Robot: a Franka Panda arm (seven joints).
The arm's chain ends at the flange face. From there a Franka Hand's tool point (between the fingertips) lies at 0.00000 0.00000 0.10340 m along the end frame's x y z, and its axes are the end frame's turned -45 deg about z.
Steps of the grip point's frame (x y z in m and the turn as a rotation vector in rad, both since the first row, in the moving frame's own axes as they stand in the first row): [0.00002 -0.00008 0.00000 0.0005 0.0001 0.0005]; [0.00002 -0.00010 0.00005 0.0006 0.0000 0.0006]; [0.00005 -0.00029 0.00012 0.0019 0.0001 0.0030]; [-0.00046 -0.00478 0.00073 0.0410 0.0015 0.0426]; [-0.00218 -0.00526 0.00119 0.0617 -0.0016 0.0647]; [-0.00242 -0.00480 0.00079 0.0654 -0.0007 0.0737]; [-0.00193 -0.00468 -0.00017 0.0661 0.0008 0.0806]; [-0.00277 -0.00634 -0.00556 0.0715 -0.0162 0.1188]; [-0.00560 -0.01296 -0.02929 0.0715 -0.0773 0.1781]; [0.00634 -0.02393 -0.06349 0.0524 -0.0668 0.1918]
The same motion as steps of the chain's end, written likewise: [-0.00001 -0.00003 0.00000 0.0004 -0.0003 0.0005]; [-0.00001 -0.00004 0.00005 0.0004 -0.0004 0.0006]; [-0.00004 -0.00009 0.00012 0.0014 -0.0013 0.0030]; [-0.00089 0.00011 0.00082 0.0301 -0.0279 0.0426]; [-0.00078 0.00236 0.00139 0.0425 -0.0448 0.0647]; [-0.00045 0.00322 0.00101 0.0457 -0.0467 0.0737]; [-0.00011 0.00313 0.00006 0.0473 -0.0462 0.0806]; [-0.00029 0.00189 -0.00528 0.0391 -0.0620 0.1188]; [-0.00228 -0.00466 -0.02872 -0.0041 -0.1052 0.1781]; [-0.00369 -0.02162 -0.06312 -0.0102 -0.0843 0.1918]
